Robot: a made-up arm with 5 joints.
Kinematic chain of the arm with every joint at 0, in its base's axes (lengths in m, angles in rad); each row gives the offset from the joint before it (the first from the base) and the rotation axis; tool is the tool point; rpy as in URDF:
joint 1: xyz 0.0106 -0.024 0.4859 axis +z
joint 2: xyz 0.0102 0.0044 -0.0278 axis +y
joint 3: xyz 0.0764 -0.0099 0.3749 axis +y
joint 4: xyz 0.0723 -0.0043 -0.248 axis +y
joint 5: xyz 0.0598 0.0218 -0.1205 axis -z
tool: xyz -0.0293 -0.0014 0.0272 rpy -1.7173 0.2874 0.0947
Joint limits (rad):
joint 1: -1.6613..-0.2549
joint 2: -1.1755..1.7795
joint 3: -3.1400..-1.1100
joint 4: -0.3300..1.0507
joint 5: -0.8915..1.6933
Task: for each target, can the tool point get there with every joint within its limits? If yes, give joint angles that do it. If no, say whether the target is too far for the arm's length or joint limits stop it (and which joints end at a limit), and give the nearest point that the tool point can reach.
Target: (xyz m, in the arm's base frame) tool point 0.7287 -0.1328 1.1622
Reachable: no: too far | nearest point 0.5490 -0.1217 0.9875 | short by 0.251 m
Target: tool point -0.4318 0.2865 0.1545
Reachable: no: joint limits stop it (at a limit: joint 2, joint 3, joint 4, joint 5) | nearest point -0.5309 0.3561 0.6465 | short by 0.507 m
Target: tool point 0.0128 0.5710 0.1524
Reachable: no: joint limits stop it (at a limit: joint 2, joint 3, joint 4, joint 5) | nearest point 0.0130 0.6376 0.6465 | short by 0.499 m
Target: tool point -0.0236 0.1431 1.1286
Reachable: yes | joints -1.3652 -0.7425 -2.2391 0.6882 -0.3503
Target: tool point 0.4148 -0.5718 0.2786
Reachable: yes | joints -0.9723 1.3086 -2.0860 0.4386 0.5168
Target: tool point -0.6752 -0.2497 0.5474
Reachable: no: joint limits stop it (at a limit: joint 1, joint 2, joint 3, joint 4, joint 5) | nearest point -0.6300 0.1309 0.6660 | short by 0.401 m
